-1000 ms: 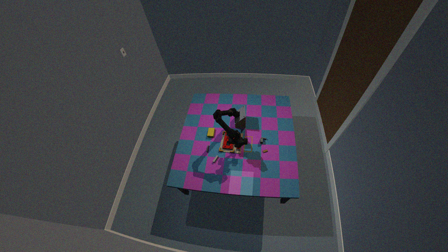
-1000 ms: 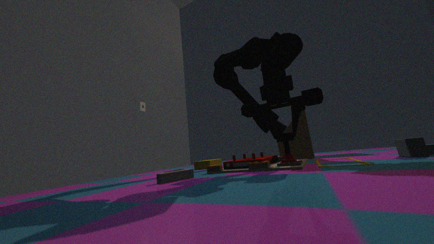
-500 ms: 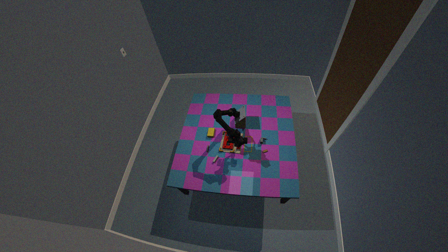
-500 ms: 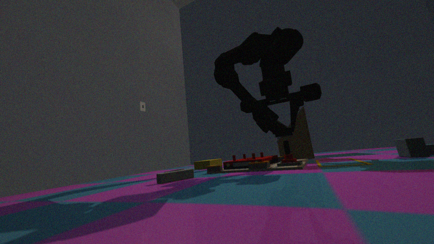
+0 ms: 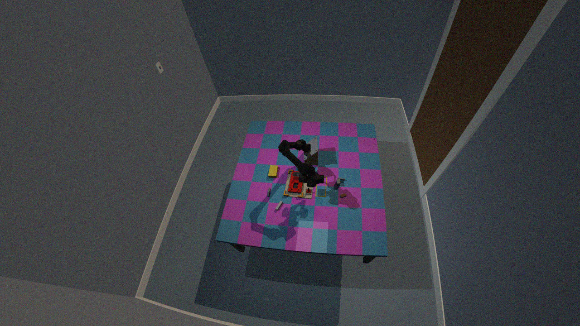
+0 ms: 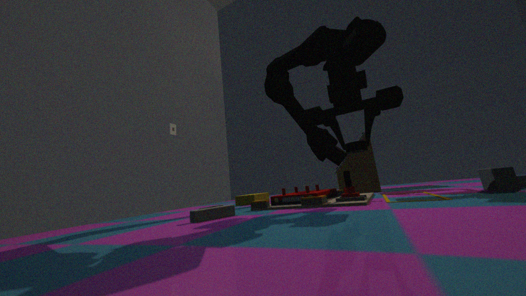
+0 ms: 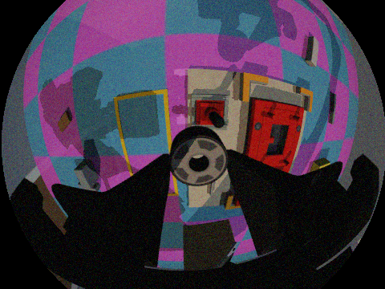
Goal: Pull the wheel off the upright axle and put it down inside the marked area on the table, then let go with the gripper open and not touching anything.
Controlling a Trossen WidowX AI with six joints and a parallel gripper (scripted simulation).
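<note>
Now: gripper tip 70 mm above the axle, 30 mm to the left of it and 20 mm short of it. Also, from my gripper tip: wheel right at my gripper tip; then grey block 210 mm to the left, 90 mm below, 80 mm behind; then brown piece 260 mm to the left, 100 mm below, 30 mm ahead.
</note>
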